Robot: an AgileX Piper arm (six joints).
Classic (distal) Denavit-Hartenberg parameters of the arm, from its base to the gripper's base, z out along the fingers. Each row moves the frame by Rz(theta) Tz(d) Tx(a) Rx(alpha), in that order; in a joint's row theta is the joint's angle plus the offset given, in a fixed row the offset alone. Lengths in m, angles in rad.
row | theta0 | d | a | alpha
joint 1 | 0 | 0.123 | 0 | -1.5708
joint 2 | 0.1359 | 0 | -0.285 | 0
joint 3 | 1.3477 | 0 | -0.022 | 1.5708
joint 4 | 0 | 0.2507 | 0 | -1.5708
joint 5 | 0 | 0 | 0 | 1.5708
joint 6 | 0 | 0.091 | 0 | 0
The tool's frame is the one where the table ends.
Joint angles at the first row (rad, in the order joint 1, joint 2, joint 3, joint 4, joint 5, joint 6):
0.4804, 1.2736, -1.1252, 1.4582, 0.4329, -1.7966
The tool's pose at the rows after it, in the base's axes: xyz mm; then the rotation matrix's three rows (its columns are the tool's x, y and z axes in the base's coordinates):
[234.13, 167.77, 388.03], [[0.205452, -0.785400, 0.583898], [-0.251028, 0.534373, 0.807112], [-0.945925, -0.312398, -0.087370]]
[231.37, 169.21, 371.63], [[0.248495, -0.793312, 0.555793], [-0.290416, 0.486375, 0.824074], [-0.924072, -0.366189, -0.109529]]
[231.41, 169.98, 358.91], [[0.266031, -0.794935, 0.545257], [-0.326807, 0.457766, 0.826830], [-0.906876, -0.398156, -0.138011]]
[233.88, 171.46, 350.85], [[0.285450, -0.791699, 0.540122], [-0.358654, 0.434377, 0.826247], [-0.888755, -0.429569, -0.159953]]
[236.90, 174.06, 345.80], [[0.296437, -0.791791, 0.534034], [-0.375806, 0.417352, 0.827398], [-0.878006, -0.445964, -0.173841]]
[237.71, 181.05, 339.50], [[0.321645, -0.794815, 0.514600], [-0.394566, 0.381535, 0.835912], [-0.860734, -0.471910, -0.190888]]
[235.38, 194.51, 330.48], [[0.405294, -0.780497, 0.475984], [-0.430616, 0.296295, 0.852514], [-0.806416, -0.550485, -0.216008]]
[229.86, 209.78, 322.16], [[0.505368, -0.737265, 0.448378], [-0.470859, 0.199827, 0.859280], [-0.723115, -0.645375, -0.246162]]
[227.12, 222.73, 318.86], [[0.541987, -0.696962, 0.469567], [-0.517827, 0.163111, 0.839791], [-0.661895, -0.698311, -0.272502]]
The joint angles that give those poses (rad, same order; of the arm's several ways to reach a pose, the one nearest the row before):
0.4804, 1.2677, -1.0610, 1.6144, 0.4627, -1.9822
0.4804, 1.2700, -1.0056, 1.6680, 0.4963, -2.1178
0.4804, 1.2782, -0.9718, 1.6815, 0.5055, -2.1875
0.4804, 1.2934, -0.9601, 1.6834, 0.5077, -2.2392
0.4831, 1.3114, -0.9601, 1.6858, 0.5097, -2.2703
0.5028, 1.3334, -0.9601, 1.6897, 0.5097, -2.3162
0.5469, 1.3639, -0.9601, 1.6936, 0.5056, -2.4315
0.6080, 1.3883, -0.9600, 1.6934, 0.4696, -2.5647
0.6708, 1.4070, -0.9742, 1.6933, 0.3777, -2.6263

